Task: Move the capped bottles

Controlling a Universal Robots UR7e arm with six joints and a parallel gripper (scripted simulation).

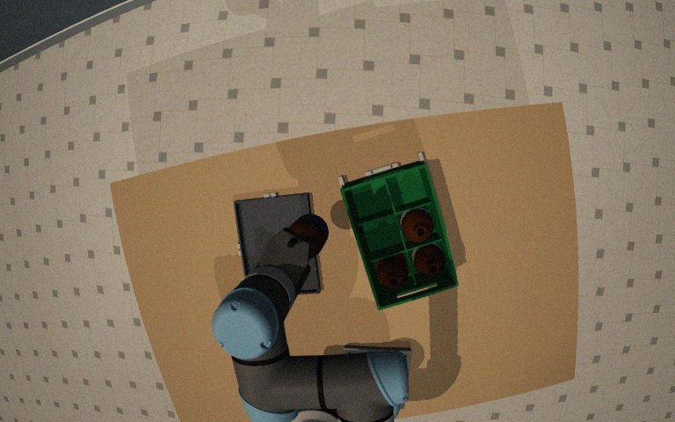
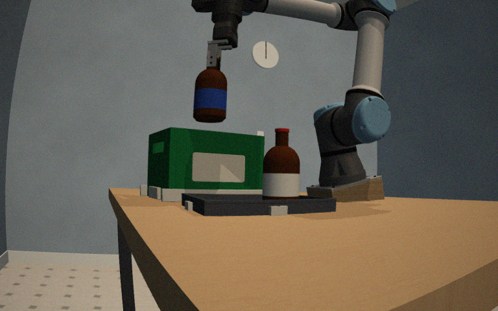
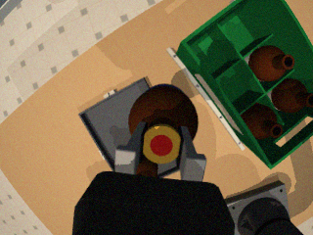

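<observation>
Now: the red-capped bottle 120 mm behind my hand, 120 mm to the left of it and 240 mm below it. The rest, counted from my hand: dark grey tray 60 mm behind, 120 mm to the left, 310 mm below; then green crate 40 mm behind, 190 mm to the right, 240 mm below; then open bottle 130 mm behind, 160 mm to the right, 240 mm below.
</observation>
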